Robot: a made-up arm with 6 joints.
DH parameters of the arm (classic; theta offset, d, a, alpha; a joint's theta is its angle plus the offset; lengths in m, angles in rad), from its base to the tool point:
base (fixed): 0 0 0 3.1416
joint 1: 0 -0.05 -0.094 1.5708
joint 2: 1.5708 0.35 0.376 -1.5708
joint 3: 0 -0.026 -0.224 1.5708
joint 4: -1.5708 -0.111 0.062 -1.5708
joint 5: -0.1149 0 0.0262 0
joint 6: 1.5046 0 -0.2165 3.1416
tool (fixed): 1.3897 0.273 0 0
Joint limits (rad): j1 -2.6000..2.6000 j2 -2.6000..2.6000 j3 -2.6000..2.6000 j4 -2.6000..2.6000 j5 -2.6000..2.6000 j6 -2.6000..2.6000
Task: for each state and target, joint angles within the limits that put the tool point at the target. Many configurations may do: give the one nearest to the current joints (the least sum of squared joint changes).
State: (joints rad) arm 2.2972 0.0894 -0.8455 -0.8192 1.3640 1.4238
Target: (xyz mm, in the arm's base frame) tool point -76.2 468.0 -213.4
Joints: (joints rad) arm 1.9790 0.5585 -1.0085 -1.0154 1.4040 1.4642
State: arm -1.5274 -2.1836 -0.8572 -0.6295 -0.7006 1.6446
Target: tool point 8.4 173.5 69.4
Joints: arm -1.8363 -2.3937 -1.4357 -1.0873 -1.0665 1.3015
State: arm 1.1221 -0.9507 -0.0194 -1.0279 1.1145 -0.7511
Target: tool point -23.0 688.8 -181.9
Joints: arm 0.2231 -0.6932 0.6969 -1.3031 1.0631 -0.7685
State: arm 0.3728 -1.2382 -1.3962 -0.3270 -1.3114 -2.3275
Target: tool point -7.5 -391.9 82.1
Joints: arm 0.8671 -1.3398 -1.1674 -0.4102 -1.3685 -2.4034
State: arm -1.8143 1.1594 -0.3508 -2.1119 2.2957 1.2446
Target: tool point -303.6 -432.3 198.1
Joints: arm -1.0068 1.4622 -0.2840 -2.0299 2.4375 1.3622
